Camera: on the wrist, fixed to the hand. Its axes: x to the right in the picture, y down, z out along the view.
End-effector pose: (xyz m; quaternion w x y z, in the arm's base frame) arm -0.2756 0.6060 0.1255 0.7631 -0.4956 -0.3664 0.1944
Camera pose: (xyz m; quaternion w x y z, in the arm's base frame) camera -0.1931 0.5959 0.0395 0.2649 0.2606 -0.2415 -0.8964
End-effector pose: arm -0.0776 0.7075 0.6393 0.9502 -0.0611 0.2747 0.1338
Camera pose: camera -0.1322 0.7692 0.5526 0.0281 -0.3443 0.2235 -0.9114
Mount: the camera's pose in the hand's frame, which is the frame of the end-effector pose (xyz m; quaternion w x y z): 0.0159 0.0784 -0.0889 0.0128 0.0452 -0.3064 0.9507
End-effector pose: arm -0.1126 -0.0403 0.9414 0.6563 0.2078 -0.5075 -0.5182
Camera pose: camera 0.0017 -0.0475 0.9758 0.3362 -0.6090 -0.4286 0.5766
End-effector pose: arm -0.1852 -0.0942 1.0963 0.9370 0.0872 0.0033 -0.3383
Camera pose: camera -0.1185 -0.0303 1.0204 0.3307 -0.0571 -0.3853 0.8596
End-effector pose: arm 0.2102 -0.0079 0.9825 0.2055 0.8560 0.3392 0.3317
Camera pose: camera 0.1909 -0.0390 1.0964 0.2475 -0.4444 0.8574 0.0780
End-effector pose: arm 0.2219 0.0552 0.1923 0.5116 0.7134 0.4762 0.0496
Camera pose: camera 0.2302 0.1257 0.2885 0.0731 0.5002 -0.8267 0.2469
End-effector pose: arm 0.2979 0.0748 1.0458 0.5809 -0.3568 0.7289 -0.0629
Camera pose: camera 0.1825 0.0945 1.0216 0.3067 0.6954 0.1677 0.6279
